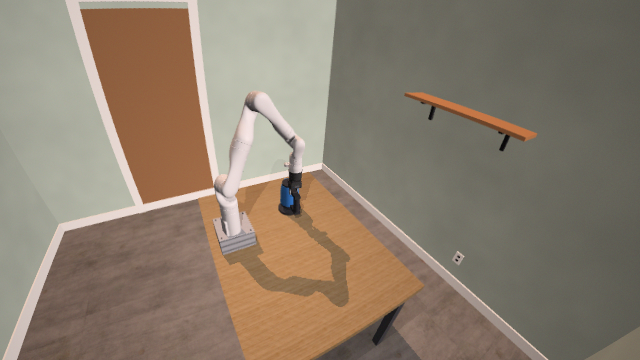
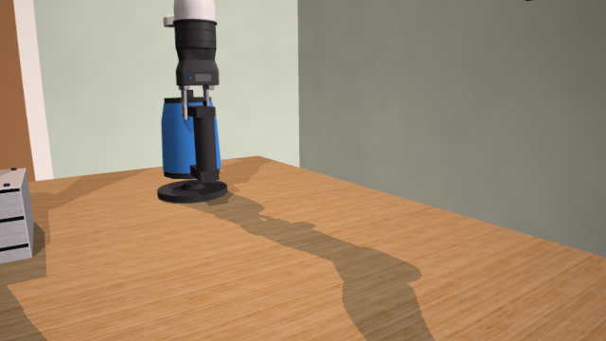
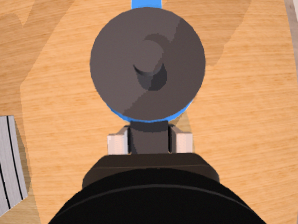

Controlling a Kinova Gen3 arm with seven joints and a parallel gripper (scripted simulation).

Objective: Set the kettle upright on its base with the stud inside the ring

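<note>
Now: the blue kettle 5 cm below my hand, 3 cm to the left of it and 1 cm ahead of it. From my hand the other things lie so: round black base (17 cm below, 6 cm to the left, 2 cm ahead).
</note>
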